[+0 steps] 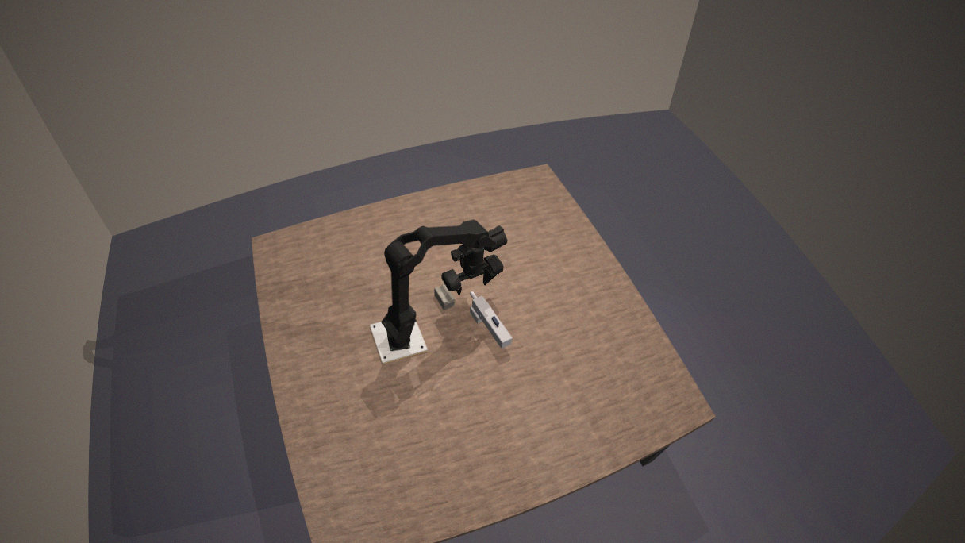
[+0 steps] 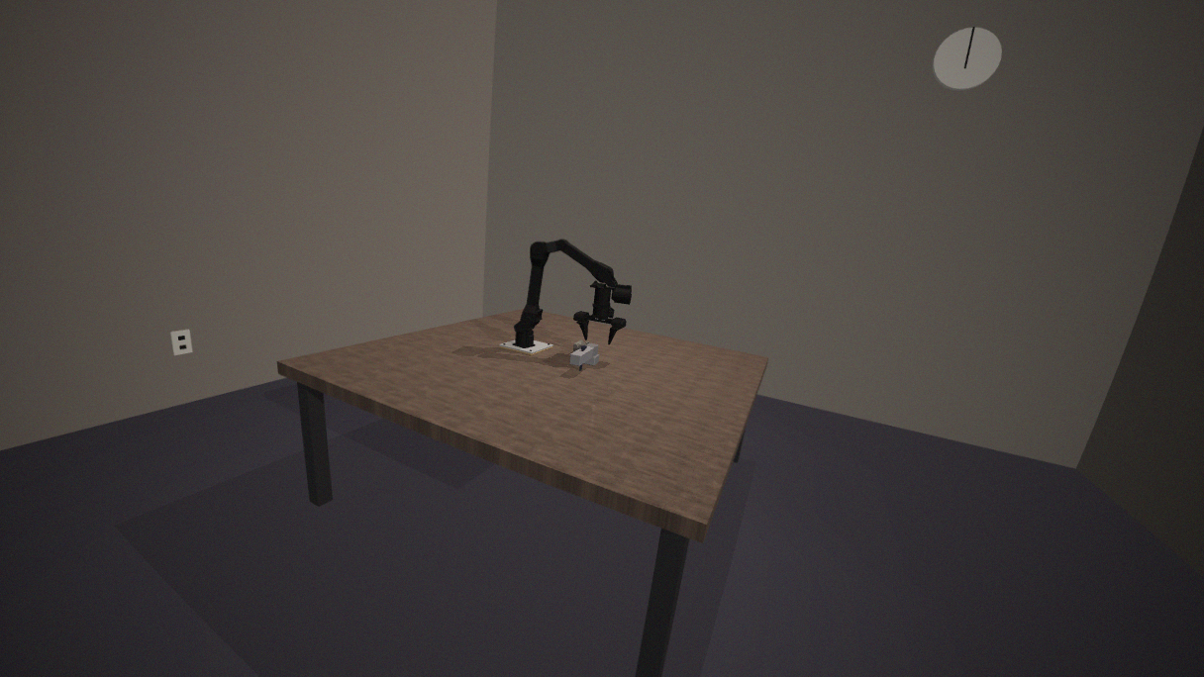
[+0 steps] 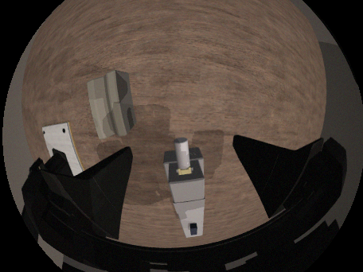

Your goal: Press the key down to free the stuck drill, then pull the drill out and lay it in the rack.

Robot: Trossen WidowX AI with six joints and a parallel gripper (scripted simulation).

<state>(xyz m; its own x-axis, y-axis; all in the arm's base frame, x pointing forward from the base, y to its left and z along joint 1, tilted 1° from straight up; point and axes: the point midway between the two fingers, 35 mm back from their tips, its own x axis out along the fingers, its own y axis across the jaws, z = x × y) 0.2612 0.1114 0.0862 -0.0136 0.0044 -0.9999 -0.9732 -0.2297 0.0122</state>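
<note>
My gripper tip is 20 mm short of the yellow drill, 60 mm to the left of it and 20 mm above it. Also, from my gripper tip: pale grey sleeve (30 mm ahead, 120 mm to the right, 20 mm below); dark key (40 mm ahead, 150 mm to the right, 10 mm below); grey rack (80 mm behind, 20 mm to the left, 50 mm below).
</note>
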